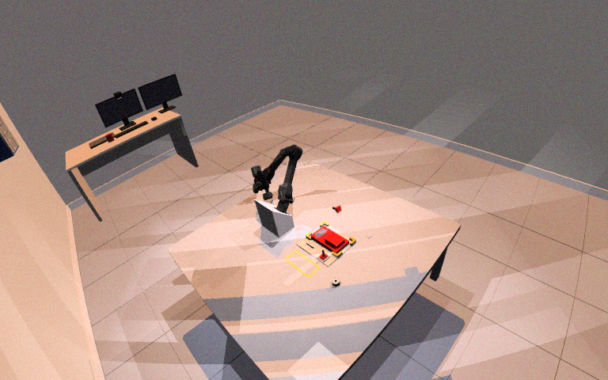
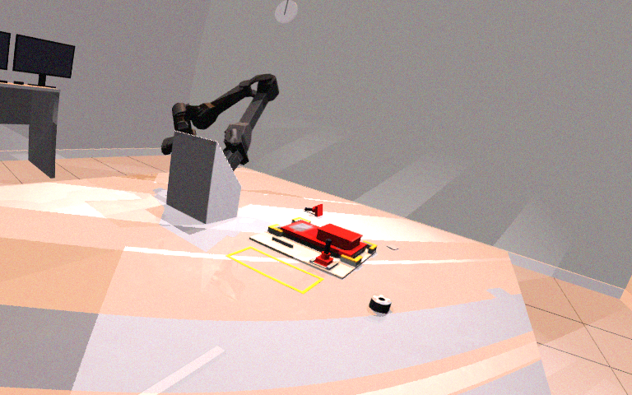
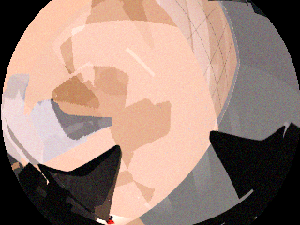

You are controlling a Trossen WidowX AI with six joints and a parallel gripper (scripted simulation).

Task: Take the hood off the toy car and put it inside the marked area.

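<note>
The hood is 64 cm ahead of my gripper tip, 2 cm to the left of it and 2 cm below it. From my gripper tip the other things lie so: white wheel 85 cm ahead, 15 cm to the right, 6 cm below.
</note>
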